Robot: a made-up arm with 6 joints.
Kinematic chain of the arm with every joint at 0, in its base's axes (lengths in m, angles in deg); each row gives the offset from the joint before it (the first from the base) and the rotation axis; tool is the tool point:
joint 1: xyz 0 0 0.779 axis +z
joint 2: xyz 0.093 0 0 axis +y
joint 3: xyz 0 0 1.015 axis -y
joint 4: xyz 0 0 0.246 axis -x
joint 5: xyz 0.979 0 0 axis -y
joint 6: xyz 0.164 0 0 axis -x
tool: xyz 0 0 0
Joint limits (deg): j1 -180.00..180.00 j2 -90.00..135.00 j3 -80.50..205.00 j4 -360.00..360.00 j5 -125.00..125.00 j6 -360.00..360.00
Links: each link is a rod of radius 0.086 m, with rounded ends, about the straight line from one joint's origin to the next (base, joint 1, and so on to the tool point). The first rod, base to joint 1, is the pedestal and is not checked.
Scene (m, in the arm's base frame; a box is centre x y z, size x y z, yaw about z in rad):
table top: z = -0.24
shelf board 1: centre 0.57 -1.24 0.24 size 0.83 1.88 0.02 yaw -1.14
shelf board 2: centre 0.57 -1.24 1 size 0.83 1.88 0.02 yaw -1.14
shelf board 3: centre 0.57 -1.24 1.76 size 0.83 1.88 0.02 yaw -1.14
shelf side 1: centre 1.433 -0.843 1 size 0.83 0.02 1.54 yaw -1.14
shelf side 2: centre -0.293 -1.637 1 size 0.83 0.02 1.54 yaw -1.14
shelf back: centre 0.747 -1.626 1 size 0.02 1.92 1.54 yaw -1.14
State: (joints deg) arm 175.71 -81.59 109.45 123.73 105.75 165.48
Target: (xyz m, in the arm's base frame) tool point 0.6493 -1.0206 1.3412
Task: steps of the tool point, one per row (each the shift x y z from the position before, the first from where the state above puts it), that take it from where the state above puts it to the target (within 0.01 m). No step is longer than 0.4 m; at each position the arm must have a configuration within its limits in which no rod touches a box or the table.
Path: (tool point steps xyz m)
1: -0.0696 0.0426 0.1642
2: -0.1110 0.0421 0.1510
3: -0.1489 0.0387 0.1298
4: -0.1815 0.0333 0.1018
5: -0.2537 -0.2472 0.1159
6: -0.3057 -0.1295 0.0679
7: -0.3060 -0.0075 0.0176
8: 0.1077 -0.1651 0.0297
9: 0.0824 -0.1783 -0.0005
10: 0.0525 -0.1843 -0.0293

